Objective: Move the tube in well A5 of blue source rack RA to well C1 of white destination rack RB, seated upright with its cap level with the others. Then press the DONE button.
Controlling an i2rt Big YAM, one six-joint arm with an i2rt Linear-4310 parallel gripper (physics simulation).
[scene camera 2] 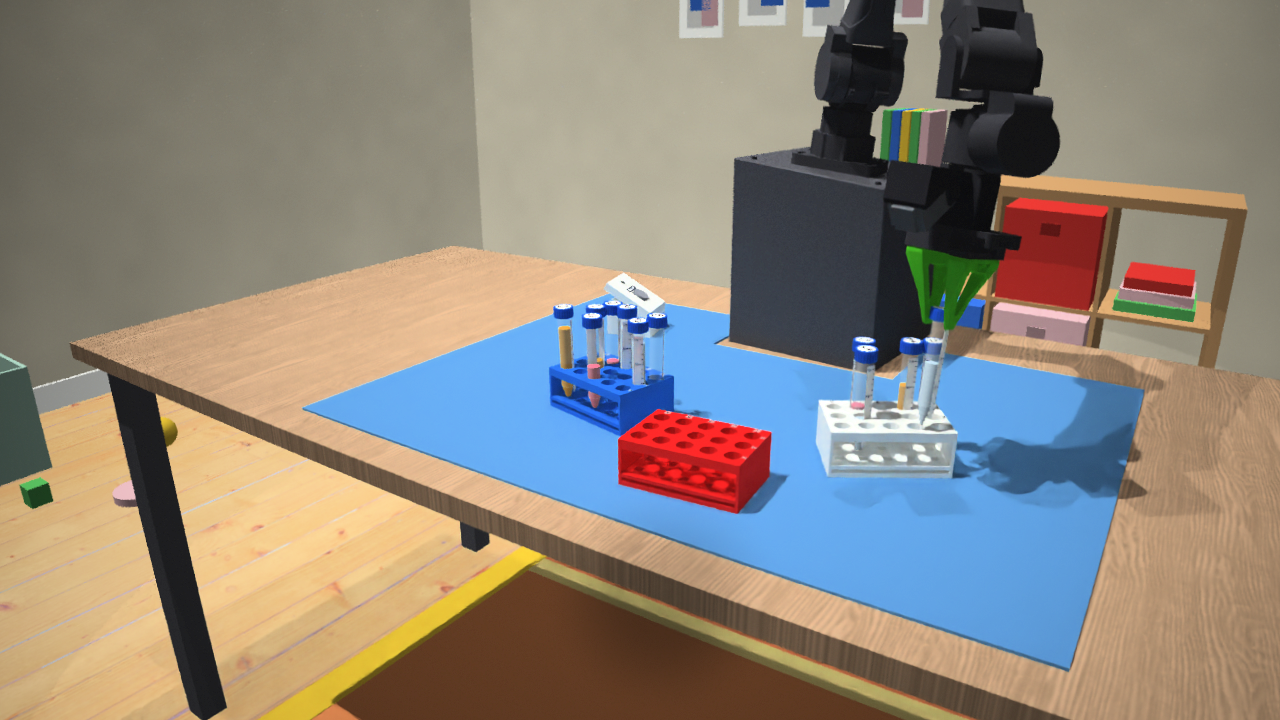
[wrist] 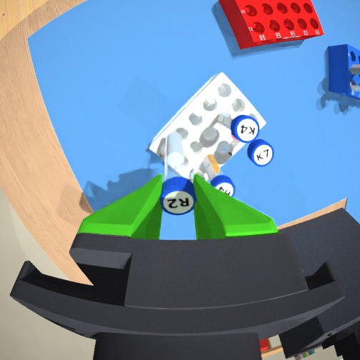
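Pixels of known places: gripper, between the fingertips: [scene camera 2: 937, 326]; arm's base, origin of its link: [scene camera 2: 839, 167].
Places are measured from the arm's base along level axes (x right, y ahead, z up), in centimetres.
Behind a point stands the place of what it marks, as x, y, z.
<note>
My gripper [scene camera 2: 938, 324] @(-23.2, 36.7, -10.3) [wrist: 177, 181] is shut on the blue-capped tube marked R2 [scene camera 2: 929, 380] @(-23.3, 38.0, -15.5) [wrist: 178, 198], near its cap. The tube leans slightly. Its lower end overlaps the right end of the white rack RB [scene camera 2: 886, 470] @(-20.4, 39.8, -25.4) [wrist: 212, 90] in the scene view, and the near left end in the wrist view. I cannot tell which well it is over, or whether it is in one. Its cap is higher than the other caps. Several blue-capped tubes stand in RB, including K4 [wrist: 245, 128] and K7 [wrist: 260, 152]. Blue rack RA [scene camera 2: 647, 402] @(7.1, 41.4, -23.0) [wrist: 338, 72] holds several tubes.
A red rack [scene camera 2: 753, 465] @(-10.3, 50.9, -22.5) [wrist: 232, 25] stands between RA and RB, nearer the front edge. A small tilted white box [scene camera 2: 633, 291] @(27.8, 10.7, -19.6) with a dark mark is behind RA; its lettering is unreadable. The dark robot pedestal [scene camera 2: 805, 259] @(1.1, 8.9, -11.9) stands behind the blue mat [scene camera 2: 501, 429] @(21.0, 50.9, -25.9).
</note>
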